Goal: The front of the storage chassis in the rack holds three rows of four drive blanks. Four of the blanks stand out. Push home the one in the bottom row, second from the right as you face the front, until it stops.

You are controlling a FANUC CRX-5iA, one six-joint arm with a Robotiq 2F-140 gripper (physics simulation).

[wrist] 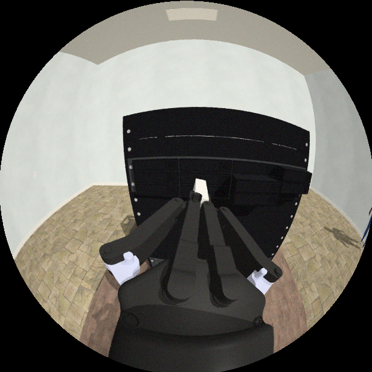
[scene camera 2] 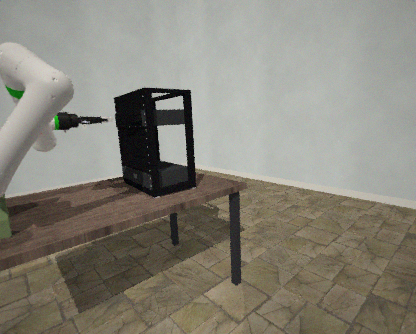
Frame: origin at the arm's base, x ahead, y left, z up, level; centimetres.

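Where they show: gripper, fingertip midpoint: [scene camera 2: 112,119].
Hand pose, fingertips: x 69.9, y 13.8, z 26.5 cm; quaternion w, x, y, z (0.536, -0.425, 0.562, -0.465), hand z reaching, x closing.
Note:
After its pixels a point has its place.
The black rack [scene camera 2: 189,140] @(x 100.6, y -21.5, z 11.7 cm) [wrist: 215,122] stands on the table, with the storage chassis [scene camera 2: 170,117] @(x 90.7, y -17.4, z 25.8 cm) [wrist: 155,169] in its upper part. In the wrist view the chassis front is very dark. Faint seams divide its columns of blanks. Dark blanks [wrist: 255,186] stand out in the second column from the right, and another blank [wrist: 292,179] stands out at the far right; the row edges are hard to tell. My gripper [scene camera 2: 108,120] @(x 69.9, y 13.8, z 26.5 cm) [wrist: 198,187] is shut and empty. Its pale tips are a little in front of the rack and overlap the second column from the left in the wrist view.
The wooden table [scene camera 2: 205,191] @(x 101.9, y -32.1, z -18.9 cm) [wrist: 290,300] carries the rack near its far end. A grey unit [scene camera 2: 172,175] @(x 89.5, y -16.8, z -8.6 cm) sits at the bottom of the rack. The white arm [scene camera 2: 37,82] @(x 25.2, y -37.7, z 37.1 cm) reaches in from the left. A pale wall [scene camera 2: 300,90] stands behind the rack.

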